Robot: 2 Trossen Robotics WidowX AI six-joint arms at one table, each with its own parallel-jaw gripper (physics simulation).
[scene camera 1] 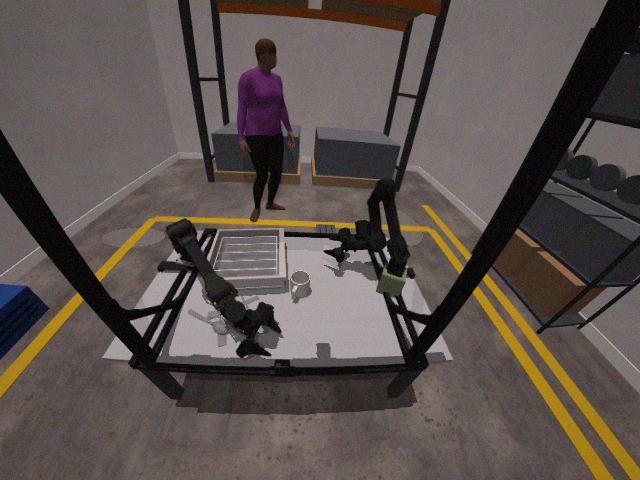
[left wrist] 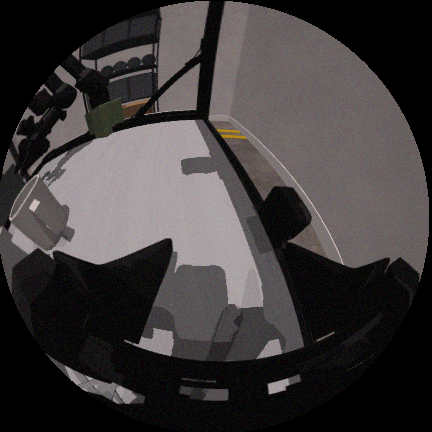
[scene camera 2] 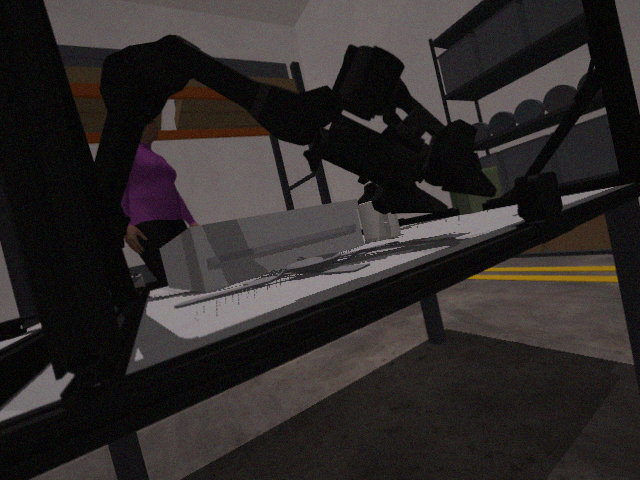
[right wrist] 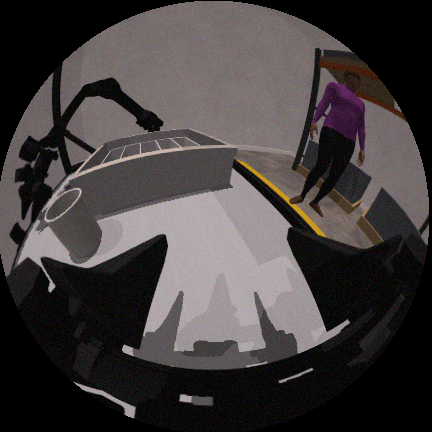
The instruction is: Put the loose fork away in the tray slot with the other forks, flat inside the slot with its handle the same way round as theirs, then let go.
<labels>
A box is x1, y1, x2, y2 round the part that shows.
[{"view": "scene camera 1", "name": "my left gripper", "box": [233, 302, 281, 357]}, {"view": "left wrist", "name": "my left gripper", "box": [11, 238, 418, 431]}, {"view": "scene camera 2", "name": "my left gripper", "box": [354, 103, 495, 214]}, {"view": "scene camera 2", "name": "white mug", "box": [358, 201, 400, 242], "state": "on the table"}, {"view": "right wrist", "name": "my left gripper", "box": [14, 163, 51, 222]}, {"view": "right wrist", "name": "my right gripper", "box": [6, 227, 426, 431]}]
</labels>
